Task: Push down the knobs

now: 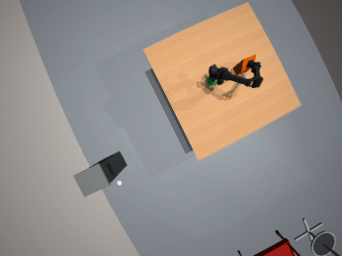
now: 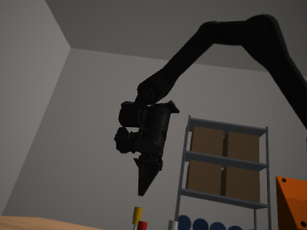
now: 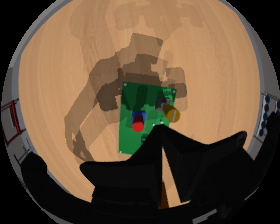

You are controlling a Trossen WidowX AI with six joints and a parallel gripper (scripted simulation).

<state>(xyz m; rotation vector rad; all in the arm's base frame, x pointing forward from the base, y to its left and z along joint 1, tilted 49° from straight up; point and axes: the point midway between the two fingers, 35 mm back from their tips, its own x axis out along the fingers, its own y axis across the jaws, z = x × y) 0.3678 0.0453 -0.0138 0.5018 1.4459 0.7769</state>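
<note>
The yellow knob lies 2 cm to the right of my gripper tip and 4 cm below it. Round my gripper tip: red knob 2 cm behind, 2 cm to the left, 7 cm below.
</note>
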